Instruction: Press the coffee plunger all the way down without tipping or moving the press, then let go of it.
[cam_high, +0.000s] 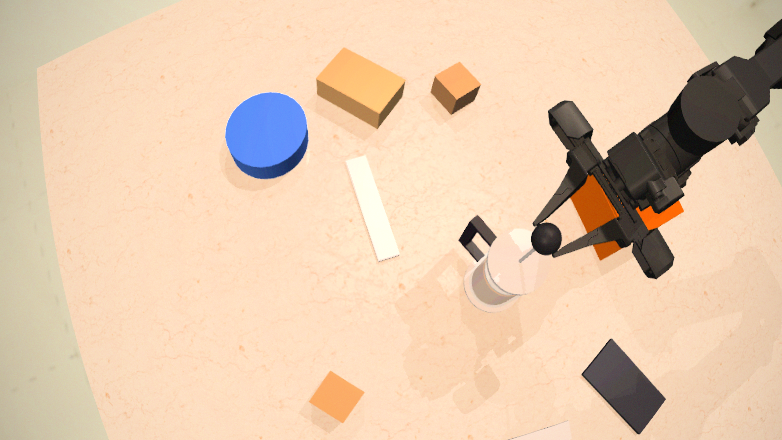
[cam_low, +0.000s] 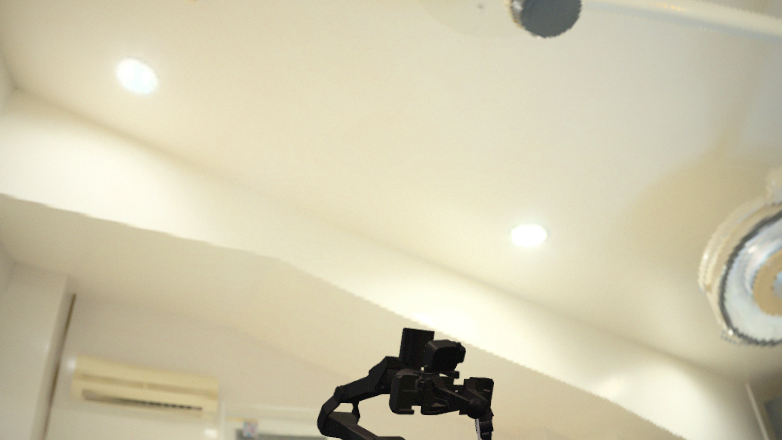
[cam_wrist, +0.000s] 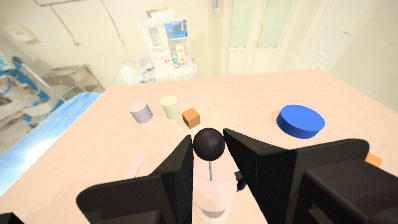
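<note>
Now: gripper tip 130 mm above the coffee press, 20 mm to the left of it and 10 mm past it. The rest, counted from my gripper tip: tan box (340 mm to the right, 230 mm below, 10 mm ahead); dark slab (250 mm to the left, 250 mm below, 120 mm behind); blue disc (330 mm to the right, 230 mm below, 160 mm ahead).
</note>
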